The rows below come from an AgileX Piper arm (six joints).
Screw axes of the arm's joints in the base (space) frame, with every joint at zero. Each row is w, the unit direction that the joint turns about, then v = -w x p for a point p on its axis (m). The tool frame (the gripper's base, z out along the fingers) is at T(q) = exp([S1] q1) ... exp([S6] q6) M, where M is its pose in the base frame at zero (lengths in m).
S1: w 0 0 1 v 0 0 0
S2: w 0 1 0 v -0.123 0 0
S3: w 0 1 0 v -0.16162 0 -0.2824
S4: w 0.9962 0 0.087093 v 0 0.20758 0
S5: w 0 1 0 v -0.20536 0 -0.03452
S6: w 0.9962 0 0.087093 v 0 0.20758 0
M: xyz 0.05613 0 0.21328 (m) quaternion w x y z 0.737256 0 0.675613 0
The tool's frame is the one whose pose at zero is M.
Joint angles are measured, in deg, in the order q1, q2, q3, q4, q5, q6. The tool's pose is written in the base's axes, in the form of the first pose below.
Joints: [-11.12 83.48 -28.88 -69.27 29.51 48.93]
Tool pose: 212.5 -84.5 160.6 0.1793 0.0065 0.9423 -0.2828
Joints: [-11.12 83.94 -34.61 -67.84 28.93 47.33]
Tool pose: 236.1 -88.0 180.9 0.2199 0.0134 0.9332 -0.2839
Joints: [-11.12 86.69 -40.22 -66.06 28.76 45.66]
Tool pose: 259.8 -91.9 191.4 0.2385 0.0182 0.9290 -0.2823
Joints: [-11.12 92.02 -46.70 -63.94 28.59 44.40]
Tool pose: 289.3 -96.7 192.1 0.2444 0.0250 0.9293 -0.2757
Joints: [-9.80 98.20 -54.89 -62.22 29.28 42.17]
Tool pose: 326.7 -96.4 193.3 0.2533 0.0147 0.9271 -0.2758
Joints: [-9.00 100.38 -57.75 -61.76 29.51 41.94]
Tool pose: 340.1 -93.9 193.0 0.2584 0.0117 0.9262 -0.2743
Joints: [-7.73 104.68 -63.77 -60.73 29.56 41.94]
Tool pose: 367.4 -89.4 192.9 0.2743 0.0123 0.9234 -0.2683
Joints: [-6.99 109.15 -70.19 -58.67 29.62 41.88]
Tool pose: 394.2 -87.0 191.7 0.2899 0.0240 0.9213 -0.2580
